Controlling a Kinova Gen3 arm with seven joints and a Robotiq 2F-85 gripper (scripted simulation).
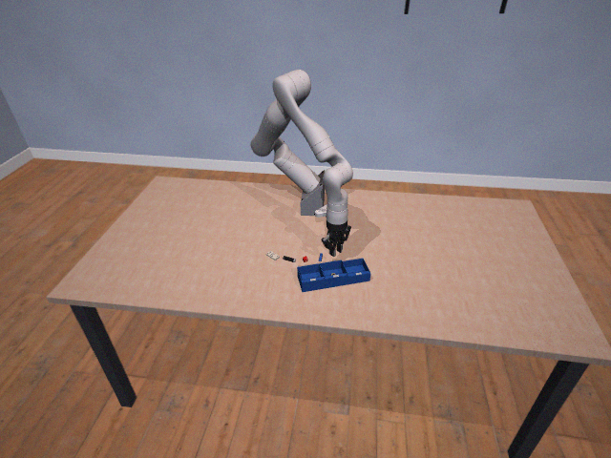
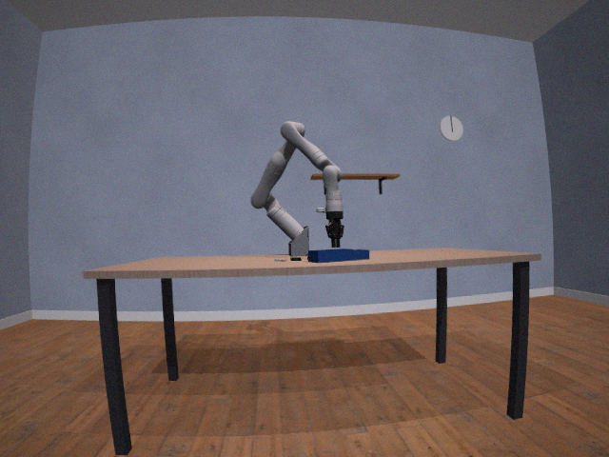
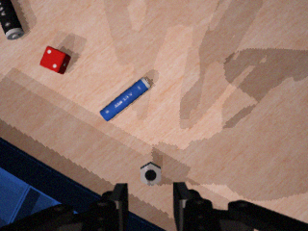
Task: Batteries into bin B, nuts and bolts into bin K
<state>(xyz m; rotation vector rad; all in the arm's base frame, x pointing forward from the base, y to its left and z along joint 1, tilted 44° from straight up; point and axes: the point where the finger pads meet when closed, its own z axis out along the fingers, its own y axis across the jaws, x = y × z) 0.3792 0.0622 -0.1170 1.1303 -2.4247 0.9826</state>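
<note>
The grey nut lies 7 cm below my hand. From my hand the other things lie so: brass nut: 8 cm ahead, 6 cm below; then blue battery: 7 cm below, 6 cm to the right, 3 cm behind; then blue bin: 8 cm ahead, 5 cm below.
</note>
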